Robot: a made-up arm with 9 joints. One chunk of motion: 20 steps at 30 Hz.
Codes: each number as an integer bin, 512 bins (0 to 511) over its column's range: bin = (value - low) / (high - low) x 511, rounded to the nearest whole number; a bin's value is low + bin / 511 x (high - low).
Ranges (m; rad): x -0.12..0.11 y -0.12..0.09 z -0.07..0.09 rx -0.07..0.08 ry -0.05..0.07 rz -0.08..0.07
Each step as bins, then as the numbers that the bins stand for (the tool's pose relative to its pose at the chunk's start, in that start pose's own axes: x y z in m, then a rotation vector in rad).
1 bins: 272 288 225 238 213 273
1 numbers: 0.0024 -0.0016 0.0005 -0.0001 0.0000 0.0001
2 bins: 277 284 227 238 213 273
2 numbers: 0.0047 -0.0033 0.0011 -0.0001 0.0000 0.0001
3 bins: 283 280 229 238 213 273
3 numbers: 0.0074 -0.0049 0.0017 -0.0001 0.0000 0.0001
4 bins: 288 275 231 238 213 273
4 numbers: 0.0096 -0.0070 0.0023 -0.0001 0.0000 0.0001
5 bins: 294 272 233 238 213 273
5 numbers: 0.0123 -0.0082 0.0030 -0.0001 0.0000 0.0001
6 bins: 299 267 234 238 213 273
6 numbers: 0.0146 -0.0103 0.0033 -0.0001 0.0000 0.0001
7 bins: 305 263 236 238 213 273
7 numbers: 0.0173 -0.0119 0.0039 -0.0001 0.0000 0.0001
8 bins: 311 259 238 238 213 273
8 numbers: 0.0200 -0.0136 0.0045 -0.0001 0.0000 0.0001
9 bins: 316 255 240 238 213 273
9 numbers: 0.0222 -0.0152 0.0051 -0.0001 0.0000 0.0001
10 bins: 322 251 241 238 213 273
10 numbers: 0.0249 -0.0168 0.0055 -0.0001 0.0000 0.0001
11 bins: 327 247 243 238 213 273
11 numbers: 0.0272 -0.0185 0.0061 -0.0001 0.0000 0.0001
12 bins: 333 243 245 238 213 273
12 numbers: 0.0299 -0.0201 0.0067 -0.0001 0.0000 0.0001
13 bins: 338 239 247 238 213 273
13 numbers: 0.0321 -0.0218 0.0073 -0.0001 0.0000 0.0001
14 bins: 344 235 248 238 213 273
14 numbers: 0.0348 -0.0234 0.0077 -0.0001 0.0000 0.0001
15 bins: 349 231 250 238 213 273
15 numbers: 0.0371 -0.0251 0.0083 -0.0001 0.0000 0.0001
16 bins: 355 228 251 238 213 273
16 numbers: 0.0398 -0.0263 0.0086 -0.0001 0.0000 0.0001
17 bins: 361 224 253 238 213 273
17 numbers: 0.0425 -0.0279 0.0092 -0.0001 0.0000 0.0001
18 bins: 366 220 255 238 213 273
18 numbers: 0.0447 -0.0296 0.0098 -0.0001 0.0000 0.0001
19 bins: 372 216 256 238 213 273
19 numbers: 0.0474 -0.0312 0.0102 -0.0001 0.0000 0.0001
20 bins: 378 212 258 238 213 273
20 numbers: 0.0501 -0.0329 0.0108 -0.0001 0.0000 0.0001
